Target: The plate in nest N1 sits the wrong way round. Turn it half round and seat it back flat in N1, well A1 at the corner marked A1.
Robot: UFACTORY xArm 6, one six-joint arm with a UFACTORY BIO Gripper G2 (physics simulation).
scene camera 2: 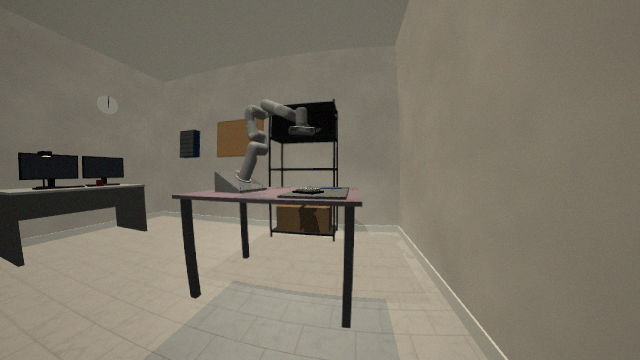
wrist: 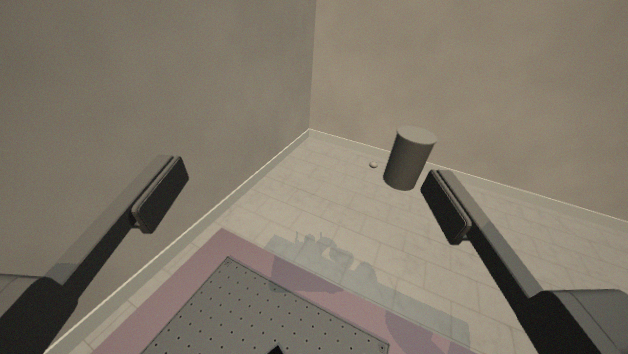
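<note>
My gripper is open, with its fingers wide apart and no object between them. It is high above the table, over the perforated board. A small pale plate sits low on a dark holder on the board in the scene view. It is too small there to read its well A1, its corner marks or which nest it is in. The plate does not show in the wrist view, where a small black tip shows at the bottom edge.
The pink table carries the board and the arm's wedge base. A flat blue item lies at the board's back. A black shelf rack stands behind the table. A grey bin stands on the floor.
</note>
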